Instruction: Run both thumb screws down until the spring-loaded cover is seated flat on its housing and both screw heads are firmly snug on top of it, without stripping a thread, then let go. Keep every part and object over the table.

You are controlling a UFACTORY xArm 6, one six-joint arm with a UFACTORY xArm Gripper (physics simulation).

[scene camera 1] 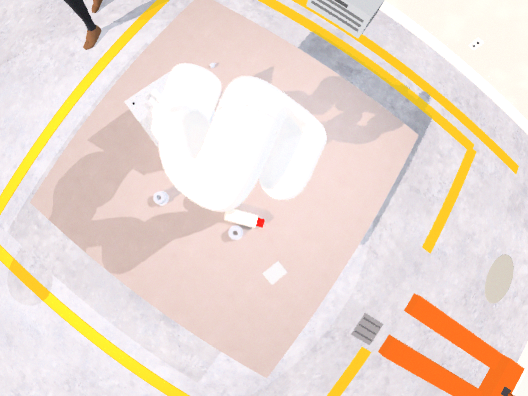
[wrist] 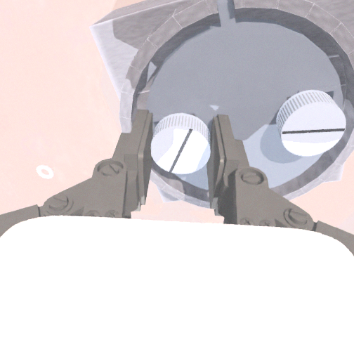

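Observation:
In the wrist view, the round grey cover (wrist: 240, 60) lies inside the raised ring wall of the grey housing (wrist: 112, 52). One thumb screw (wrist: 179, 150), with a knurled white head and a tilted slot, stands between the two fingers of my gripper (wrist: 181, 136), which is shut on it. The other thumb screw (wrist: 311, 125) stands to the right, apart from the fingers, with its slot nearly level. Its shadow falls on the cover. How far each head stands above the cover is hard to tell. In the scene view the arm hides the gripper, cover and screws.
Two small pale rings (scene camera 1: 160, 198) (scene camera 1: 235, 233) lie on the pinkish table (scene camera 1: 240, 320). A white stick with a red end (scene camera 1: 242, 218) lies beside one ring, near a white square (scene camera 1: 275, 273). A pale plate (scene camera 1: 141, 107) shows beside the white arm (scene camera 1: 245, 135).

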